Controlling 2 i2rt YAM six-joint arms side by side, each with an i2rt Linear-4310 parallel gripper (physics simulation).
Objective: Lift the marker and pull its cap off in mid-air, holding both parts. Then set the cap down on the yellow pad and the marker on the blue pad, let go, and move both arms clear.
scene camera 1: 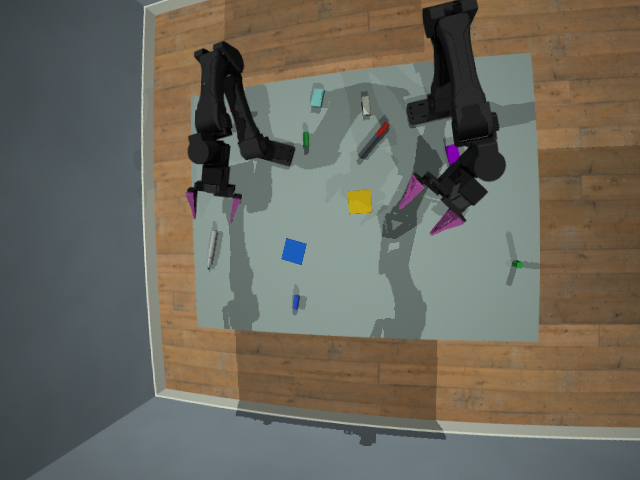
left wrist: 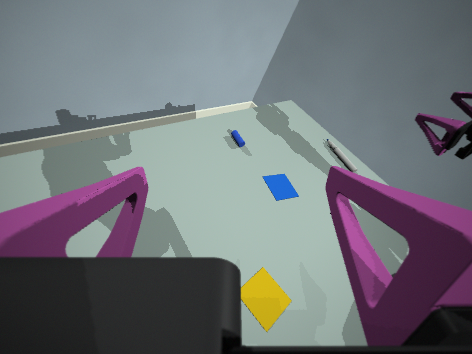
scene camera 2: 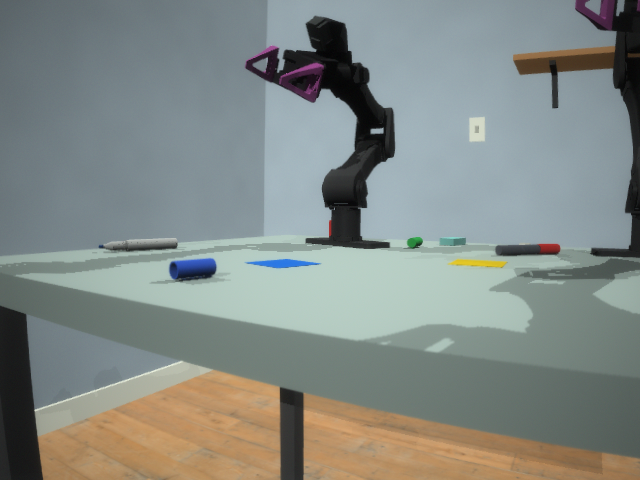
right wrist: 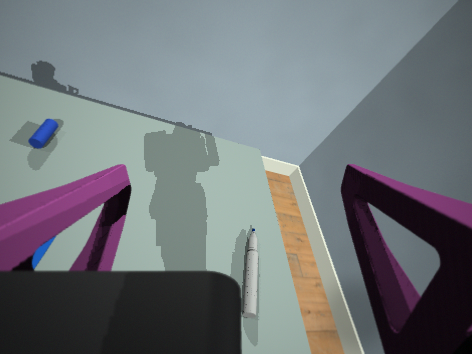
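A dark grey marker with a red cap end lies on the table between the arm bases. A light grey pen-like marker with a bare blue tip lies near the picture-left edge. A loose blue cap lies near the front. The yellow pad and blue pad are bare. My left gripper is open, raised right of the yellow pad. My right gripper is open, above the table near the light grey marker.
A teal block, a white block and a green cylinder lie toward the arm bases. A purple block is partly under the left arm. Another green piece is near the picture-right edge.
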